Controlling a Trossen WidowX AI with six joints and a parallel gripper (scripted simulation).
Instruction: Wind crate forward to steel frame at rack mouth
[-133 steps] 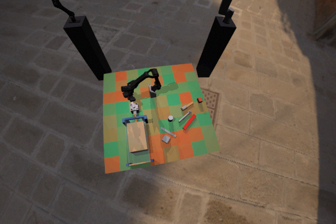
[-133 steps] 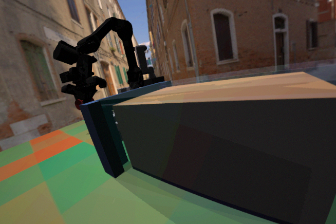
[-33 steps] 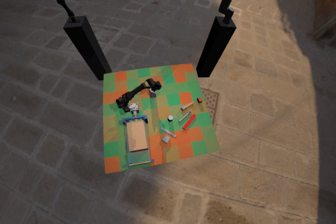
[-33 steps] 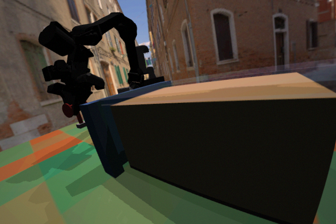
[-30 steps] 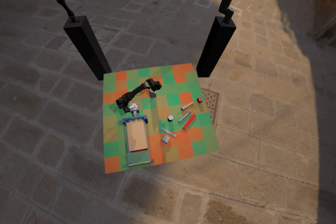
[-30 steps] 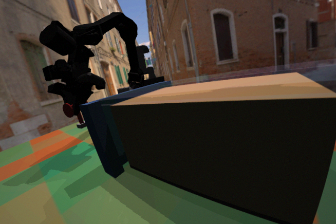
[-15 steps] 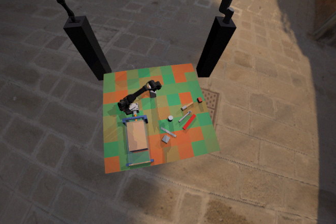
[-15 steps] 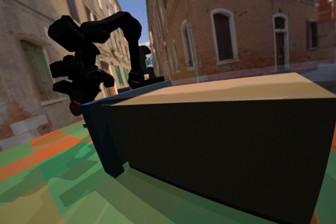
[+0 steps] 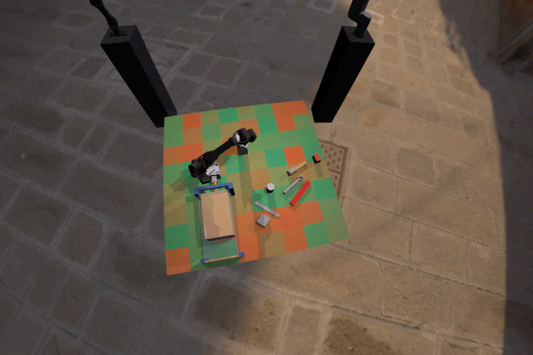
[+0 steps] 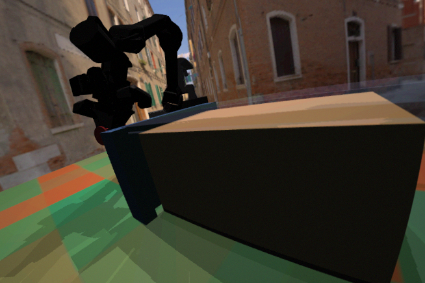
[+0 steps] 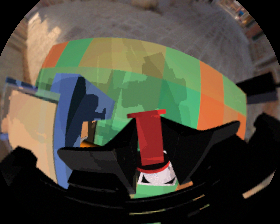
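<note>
The grey winch handle lies 40 mm to the left of my gripper tip, 30 mm below it and 30 mm behind it. Round my gripper tip: red knob (20 mm to the left, 10 mm behind); then grey winch (100 mm below, 90 mm behind, 80 mm to the left); then round puck (500 mm to the left, 100 mm below, 80 mm ahead).
</note>
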